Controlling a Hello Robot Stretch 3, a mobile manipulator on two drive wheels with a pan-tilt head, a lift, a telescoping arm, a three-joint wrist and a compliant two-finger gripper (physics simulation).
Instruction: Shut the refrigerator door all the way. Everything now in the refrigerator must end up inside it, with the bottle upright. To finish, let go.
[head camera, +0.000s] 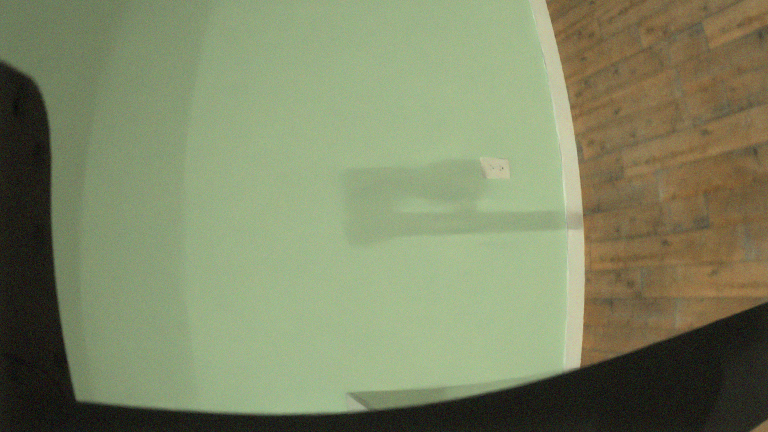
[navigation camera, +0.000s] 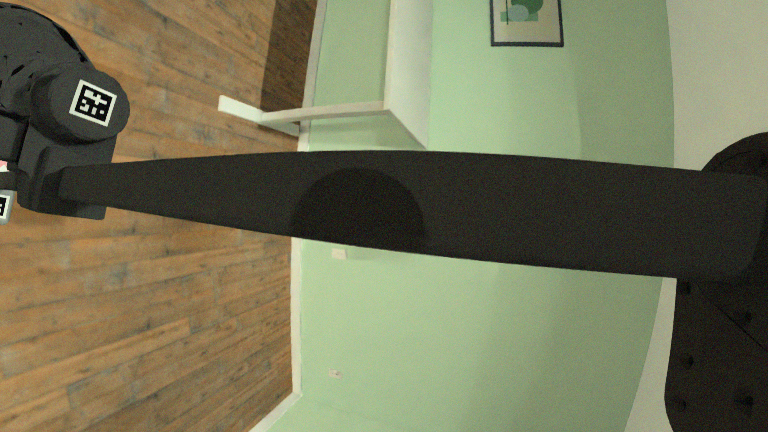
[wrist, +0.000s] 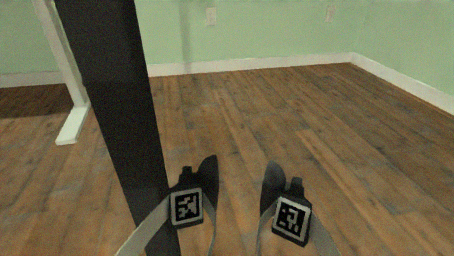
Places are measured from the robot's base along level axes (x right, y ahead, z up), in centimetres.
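Pixels of known places: gripper, fingertip midpoint: (wrist: 241, 175).
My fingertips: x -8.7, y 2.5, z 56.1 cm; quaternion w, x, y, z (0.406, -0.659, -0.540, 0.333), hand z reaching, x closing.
Behind a point stands the place of what it marks.
The refrigerator, its door and the bottle do not show in the head camera view, the navigation camera view or the wrist view. My gripper (wrist: 241, 175) @[x -8.7, y 2.5, z 56.1 cm] is open in the wrist view, with a gap between its two dark fingertips and wooden floor behind it. In the navigation camera view, part of the wrist and a small piece of the gripper show at the left edge.
My dark mast (navigation camera: 483, 209) @[x -11.7, y -6.4, z 125.3 cm] (wrist: 115, 110) @[x -11.6, y -6.8, z 60.7 cm] crosses the navigation and wrist views. A white table (navigation camera: 408, 69) @[x -101.5, y -81.0, z 95.0 cm] with a white leg (wrist: 62, 55) @[x -115.7, y -70.0, z 31.6 cm] stands by the green wall (head camera: 322, 295) @[x -166.0, y -33.2, z 99.4 cm] (navigation camera: 386, 322) @[x -178.8, y 46.4, z 77.0 cm] (wrist: 275, 35) @[x -180.1, y 55.0, z 25.6 cm]. A framed picture (navigation camera: 526, 34) @[x -146.5, y -141.1, z 155.0 cm] hangs above the table.
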